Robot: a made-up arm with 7 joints.
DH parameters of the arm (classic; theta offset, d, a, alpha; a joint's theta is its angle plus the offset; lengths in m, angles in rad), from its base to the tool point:
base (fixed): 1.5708 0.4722 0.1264 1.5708
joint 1: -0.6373 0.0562 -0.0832 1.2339
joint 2: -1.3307 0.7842 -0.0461 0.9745
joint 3: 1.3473 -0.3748 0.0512 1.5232
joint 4: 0 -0.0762 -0.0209 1.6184
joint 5: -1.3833 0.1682 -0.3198 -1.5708
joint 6: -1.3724 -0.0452 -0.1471 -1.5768
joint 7: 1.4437 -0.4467 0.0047 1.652
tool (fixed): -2.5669 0.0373 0 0
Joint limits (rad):
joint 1: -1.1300..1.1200
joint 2: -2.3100..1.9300
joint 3: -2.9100..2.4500
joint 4: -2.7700..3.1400
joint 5: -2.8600..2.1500
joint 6: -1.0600..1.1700
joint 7: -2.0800..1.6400
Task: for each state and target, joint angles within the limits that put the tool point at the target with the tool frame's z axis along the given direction. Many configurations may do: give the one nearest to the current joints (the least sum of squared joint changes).
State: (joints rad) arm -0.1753 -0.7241 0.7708 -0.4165 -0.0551 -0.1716 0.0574
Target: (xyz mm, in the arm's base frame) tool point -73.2 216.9 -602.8 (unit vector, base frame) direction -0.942 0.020 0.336
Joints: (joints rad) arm 0.4901 -0.2493 0.8022 -0.8043 -0.0741 -0.5711 0.4392
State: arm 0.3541 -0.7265 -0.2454 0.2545 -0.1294 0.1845 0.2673
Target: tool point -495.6 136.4 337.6 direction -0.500 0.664 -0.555
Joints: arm 0.4417 -0.9245 -0.4078 0.5144 0.2627 0.3720 0.1446
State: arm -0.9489 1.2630 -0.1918 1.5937 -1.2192 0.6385 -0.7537
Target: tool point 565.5 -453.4 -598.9 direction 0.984 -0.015 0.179
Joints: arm -0.2403 0.9255 -0.2976 1.1990 -1.3676 0.7880 -0.4862
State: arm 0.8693 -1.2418 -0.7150 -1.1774 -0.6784 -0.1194 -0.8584
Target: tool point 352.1 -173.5 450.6 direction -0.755 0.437 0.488
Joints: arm 0.4285 -1.6297 -0.5542 -1.3976 0.1677 0.3529 -0.8096
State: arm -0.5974 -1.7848 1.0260 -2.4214 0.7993 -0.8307 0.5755
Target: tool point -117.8 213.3 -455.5 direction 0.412 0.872 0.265
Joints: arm 0.0422 -1.9137 1.4316 -2.6466 1.4740 -1.0453 1.2381
